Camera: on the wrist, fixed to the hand. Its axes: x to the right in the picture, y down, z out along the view.
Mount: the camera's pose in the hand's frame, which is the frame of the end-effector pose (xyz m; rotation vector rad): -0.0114 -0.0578 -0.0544 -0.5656 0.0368 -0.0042
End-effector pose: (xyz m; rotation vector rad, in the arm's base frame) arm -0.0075 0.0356 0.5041 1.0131 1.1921 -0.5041
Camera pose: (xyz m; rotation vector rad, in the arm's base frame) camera -0.0850 0.0516 0.4914 0.5345 1.2712 -0.1316
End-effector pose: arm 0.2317 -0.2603 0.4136 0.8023 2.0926 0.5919
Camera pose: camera 0.1735 -0.3155 0.4134 0.4604 1.8153 1.1342
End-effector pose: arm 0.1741 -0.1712 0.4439 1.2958 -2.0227 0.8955
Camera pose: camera 0.2375 -0.1402 0.4820 0.9539 -2.0357 0.2970
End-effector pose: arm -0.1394 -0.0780 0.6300 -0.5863 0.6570 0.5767
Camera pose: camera -0.1303 -0.1571 0.6207 -1.1280 0.5237 0.7545
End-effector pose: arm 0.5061 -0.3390 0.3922 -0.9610 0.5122 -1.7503
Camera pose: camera 0.4308 -0.3120 0.3977 -1.3160 1.0647 -1.6573
